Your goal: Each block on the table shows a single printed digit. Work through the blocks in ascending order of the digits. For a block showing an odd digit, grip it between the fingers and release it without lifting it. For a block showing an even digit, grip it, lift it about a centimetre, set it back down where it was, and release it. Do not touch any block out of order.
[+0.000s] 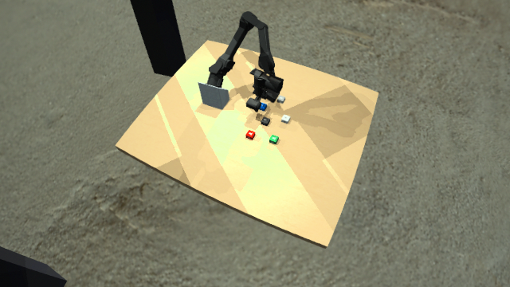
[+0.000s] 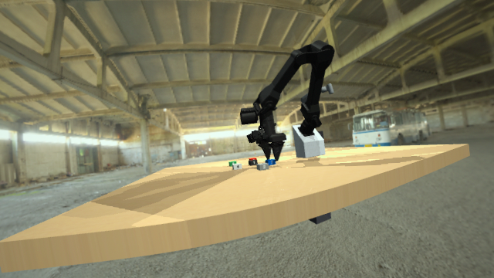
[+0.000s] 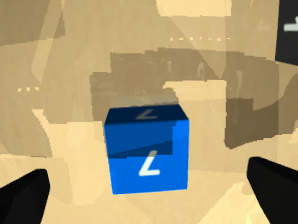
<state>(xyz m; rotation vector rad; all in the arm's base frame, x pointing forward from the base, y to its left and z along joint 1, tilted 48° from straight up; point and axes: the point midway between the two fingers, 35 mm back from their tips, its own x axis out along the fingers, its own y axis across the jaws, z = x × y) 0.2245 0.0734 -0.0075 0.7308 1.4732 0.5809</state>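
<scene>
My gripper tip is 1 cm short of the blue block. Also, from my gripper tip: black block: 8 cm to the right, 5 cm ahead; grey block: 8 cm to the left, 8 cm ahead; white block: 14 cm ahead, 3 cm to the right.
</scene>
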